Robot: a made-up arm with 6 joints. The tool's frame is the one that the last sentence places.
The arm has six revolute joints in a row. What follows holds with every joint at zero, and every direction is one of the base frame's.
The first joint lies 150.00 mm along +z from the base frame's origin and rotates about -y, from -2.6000 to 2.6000 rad.
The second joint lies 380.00 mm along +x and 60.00 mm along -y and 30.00 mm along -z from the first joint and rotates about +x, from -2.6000 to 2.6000 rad.
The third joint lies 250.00 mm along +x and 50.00 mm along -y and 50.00 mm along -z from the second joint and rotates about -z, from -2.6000 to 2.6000 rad.
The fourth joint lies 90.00 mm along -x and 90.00 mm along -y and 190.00 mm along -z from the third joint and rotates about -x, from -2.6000 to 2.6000 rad.
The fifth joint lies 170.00 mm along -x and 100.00 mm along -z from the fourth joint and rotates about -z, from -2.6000 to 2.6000 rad.
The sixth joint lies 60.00 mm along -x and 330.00 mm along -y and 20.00 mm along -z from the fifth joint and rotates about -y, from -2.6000 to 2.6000 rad.
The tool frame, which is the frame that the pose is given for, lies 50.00 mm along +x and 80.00 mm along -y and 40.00 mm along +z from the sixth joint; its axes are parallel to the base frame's.
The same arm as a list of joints. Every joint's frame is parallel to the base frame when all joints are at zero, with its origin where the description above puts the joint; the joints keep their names.
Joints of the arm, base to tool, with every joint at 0 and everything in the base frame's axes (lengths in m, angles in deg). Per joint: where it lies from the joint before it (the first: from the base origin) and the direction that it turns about. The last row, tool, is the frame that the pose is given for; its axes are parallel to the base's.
joint 1: xyz 0 0 0.15 axis 0 -1 0
joint 2: xyz 0.38 -0.06 -0.03 axis 1 0 0
joint 3: xyz 0.25 -0.05 -0.05 axis 0 0 -1
joint 4: xyz -0.09 -0.09 -0.19 axis -1 0 0
joint 5: xyz -0.17 0 -0.1 axis 0 0 -1
joint 6: xyz -0.06 -0.33 -0.02 axis 0 -1 0
tool: xyz 0.05 -0.08 0.04
Joint limits (deg, base to tool): -148.97..148.97 -148.97..148.97 -148.97..148.97 -148.97..148.97 -148.97..148.97 -148.97..148.97

